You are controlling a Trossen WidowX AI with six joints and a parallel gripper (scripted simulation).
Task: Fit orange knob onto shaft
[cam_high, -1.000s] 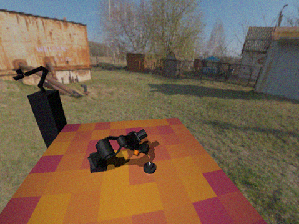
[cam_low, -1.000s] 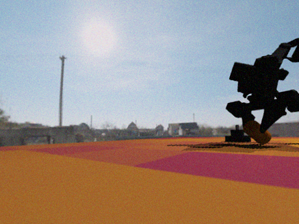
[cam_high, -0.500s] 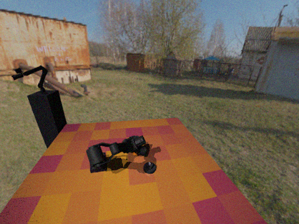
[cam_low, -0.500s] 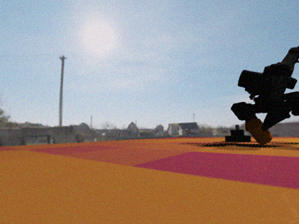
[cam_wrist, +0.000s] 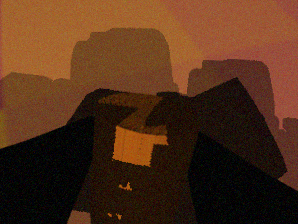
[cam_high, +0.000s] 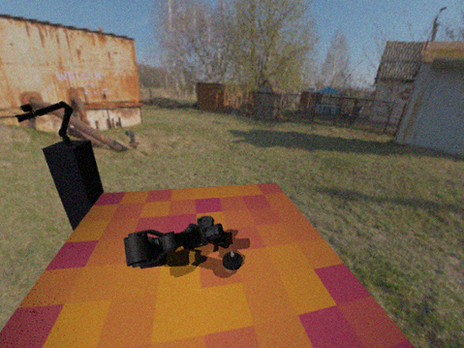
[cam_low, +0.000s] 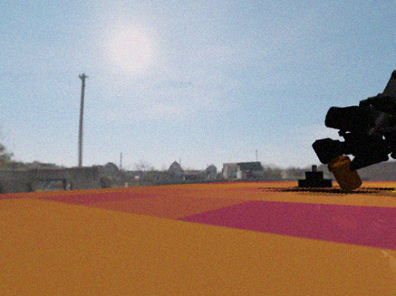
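Now: gripper tip 10 mm to the left of the orange knob. From my gripper tip the other things lie so: round dark pedestal (150 mm to the right, 90 mm ahead, 10 mm below).
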